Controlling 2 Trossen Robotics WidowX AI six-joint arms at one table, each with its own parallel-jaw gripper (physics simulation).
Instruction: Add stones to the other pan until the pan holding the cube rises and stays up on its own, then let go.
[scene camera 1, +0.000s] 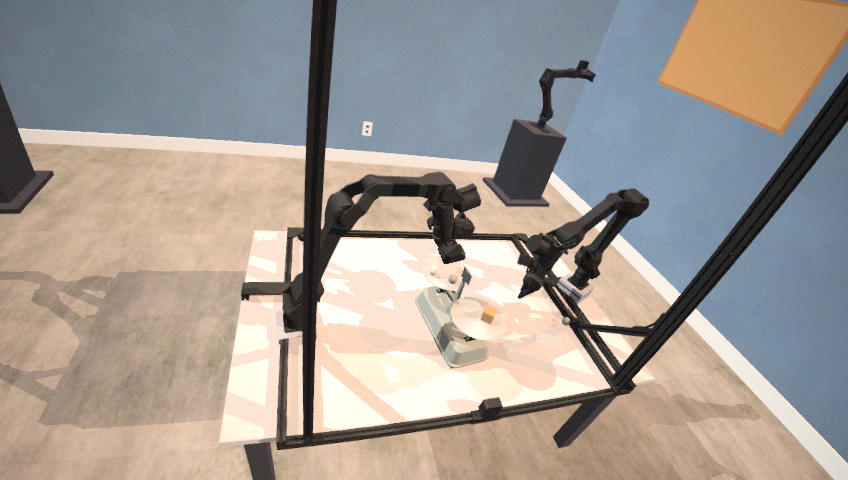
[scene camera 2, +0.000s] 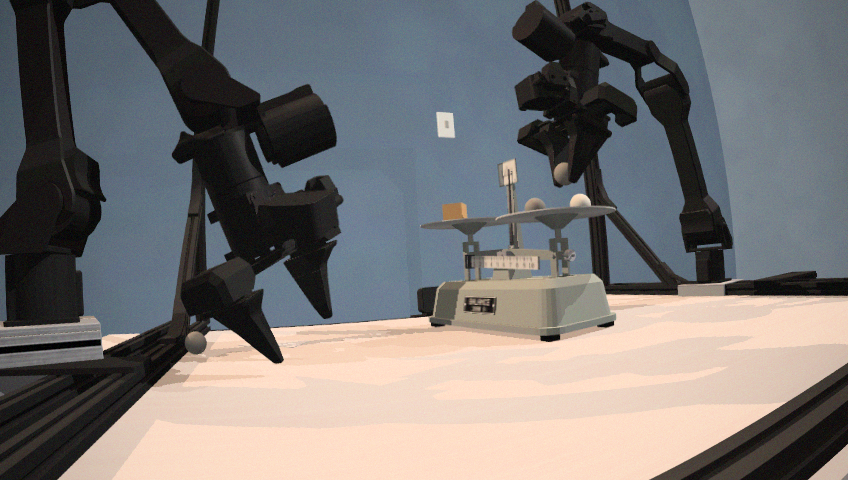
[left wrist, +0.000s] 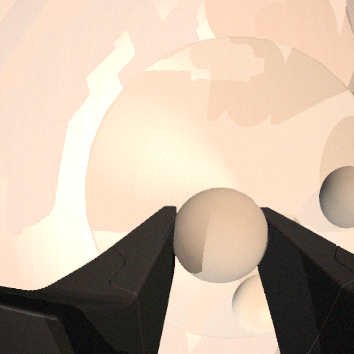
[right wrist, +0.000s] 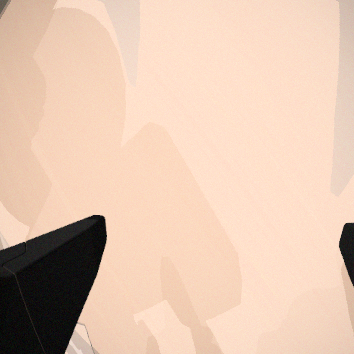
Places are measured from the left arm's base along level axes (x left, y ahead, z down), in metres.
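Where they show: left gripper, fingertip midpoint: (scene camera 2: 564, 184) (left wrist: 215, 218); right gripper, fingertip midpoint: (scene camera 1: 519, 294) (scene camera 2: 305, 338) (right wrist: 230, 233); left arm's base, origin of the base link: (scene camera 1: 296, 322) (scene camera 2: 711, 282); right arm's base, origin of the base link: (scene camera 1: 577, 282) (scene camera 2: 44, 322).
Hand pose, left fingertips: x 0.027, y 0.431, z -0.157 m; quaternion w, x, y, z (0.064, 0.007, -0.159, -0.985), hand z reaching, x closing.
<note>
Each offset is from my left fingertips to the top centre of the thing. "*": to the spot under its first point.
The orange cube @[dx -0.218, dy +0.026, dz -0.008 m] (scene camera 1: 489, 313) (scene camera 2: 454, 211) sits on one pan @[dx -0.209, dy +0.007, dz +0.022 m] (scene camera 1: 467, 321) (scene camera 2: 437, 225) of the grey-green balance @[dx -0.114, dy +0.004, dz -0.055 m] (scene camera 1: 435, 324) (scene camera 2: 571, 300). This pan shows lower than the other pan @[* dx -0.001, dy +0.019, dz +0.038 m] (scene camera 2: 556, 215) (left wrist: 150, 150) in scene camera 2. Two round stones rest on that other pan, a darker one @[dx -0.063, dy -0.003, dz +0.007 m] (scene camera 2: 534, 204) (left wrist: 340, 197) and a paler one @[dx -0.020, dy -0.046, dz +0.006 m] (scene camera 2: 580, 200) (left wrist: 250, 307). My left gripper (scene camera 2: 565, 179) (left wrist: 215, 218) is shut on a stone @[dx +0.000, dy -0.002, dz -0.027 m] (scene camera 2: 561, 172) (left wrist: 221, 240), held above this pan, clear of it. My right gripper (scene camera 2: 304, 339) (right wrist: 230, 233) is open and empty, low over the table.
Another loose stone @[dx -0.182, dy +0.419, dz +0.150 m] (scene camera 1: 565, 320) (scene camera 2: 195, 342) lies near the black frame rail on the right arm's side. The balance's upright pointer plate @[* dx -0.118, dy -0.007, dz -0.044 m] (scene camera 1: 466, 275) (scene camera 2: 507, 172) stands between the pans. A black box (scene camera 1: 490, 407) is on the front rail in scene camera 1.
</note>
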